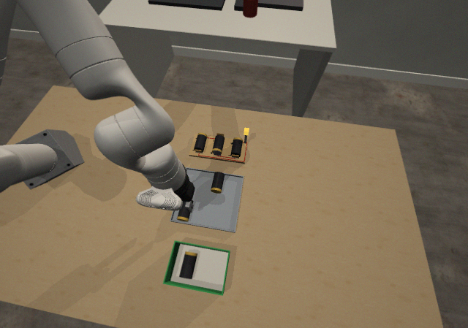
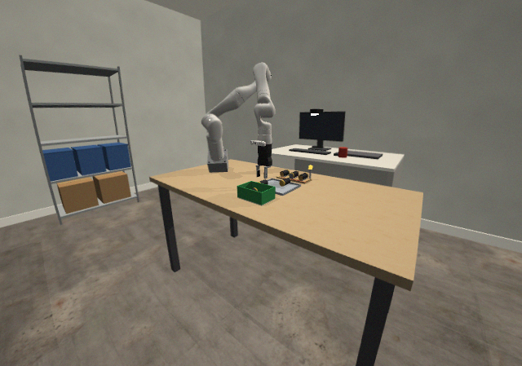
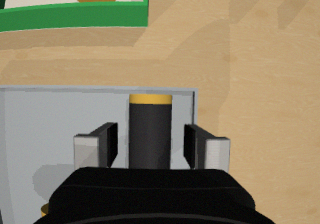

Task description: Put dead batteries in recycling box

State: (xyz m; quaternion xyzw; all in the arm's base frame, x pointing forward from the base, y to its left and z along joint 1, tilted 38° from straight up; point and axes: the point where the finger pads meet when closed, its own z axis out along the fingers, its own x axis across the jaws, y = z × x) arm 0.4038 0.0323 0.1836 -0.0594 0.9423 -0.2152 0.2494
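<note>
The green recycling box is 14 cm to the right of my hand, 8 cm ahead of it and 6 cm below it. The rest, counted from my hand: grey tray (7 cm below, 6 cm ahead, 5 cm to the left).
</note>
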